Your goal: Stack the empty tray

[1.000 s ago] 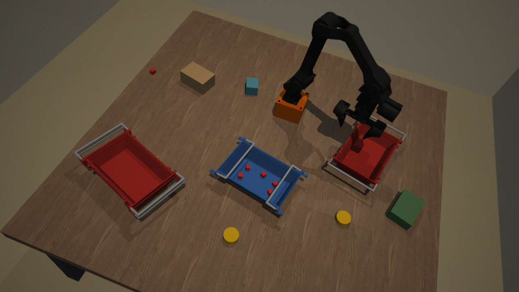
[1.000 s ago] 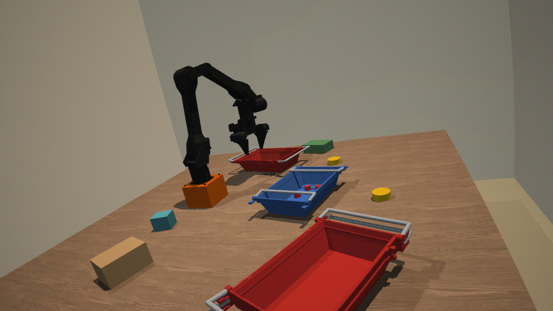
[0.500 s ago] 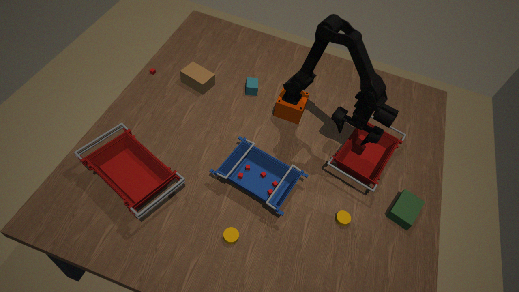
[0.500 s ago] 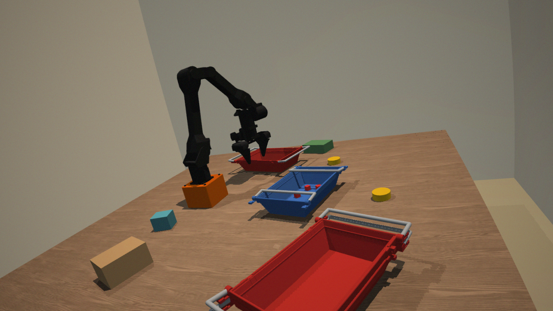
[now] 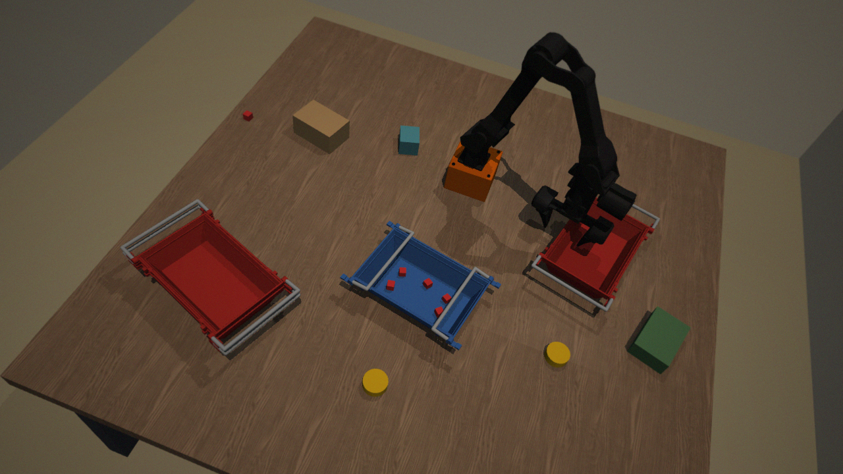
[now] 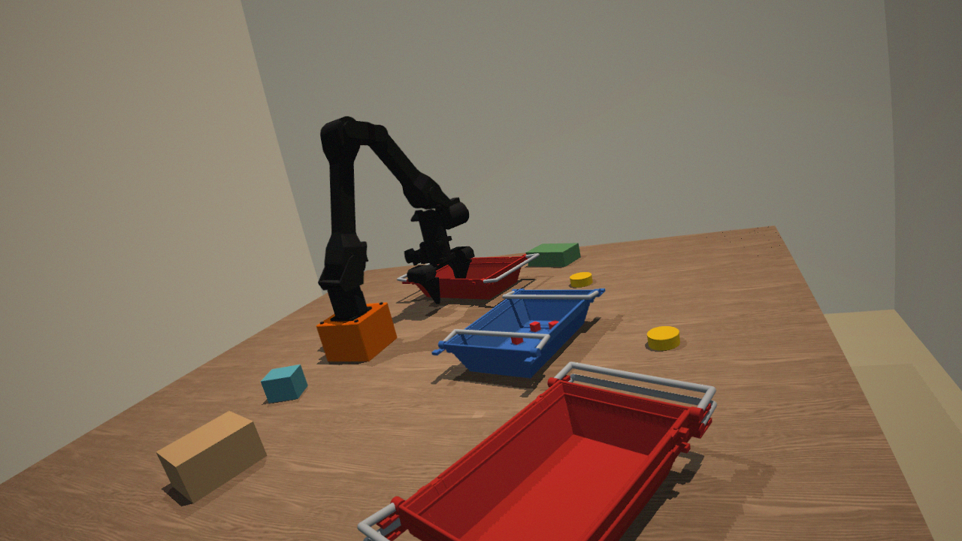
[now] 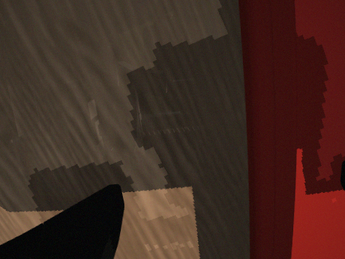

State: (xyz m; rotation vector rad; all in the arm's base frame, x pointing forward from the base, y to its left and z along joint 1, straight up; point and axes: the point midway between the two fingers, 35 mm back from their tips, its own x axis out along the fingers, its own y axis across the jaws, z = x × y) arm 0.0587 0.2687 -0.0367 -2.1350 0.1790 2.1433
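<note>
My gripper tip is now 80 mm to the right of the red tray, 30 mm below it and 10 mm short of it. The rest, counted from my gripper tip: teal cube: 450 mm to the right, 90 mm behind, 10 mm above; then green box: 270 mm to the left, 170 mm ahead, 10 mm above; then tan box: 670 mm to the right, 20 mm above.
</note>
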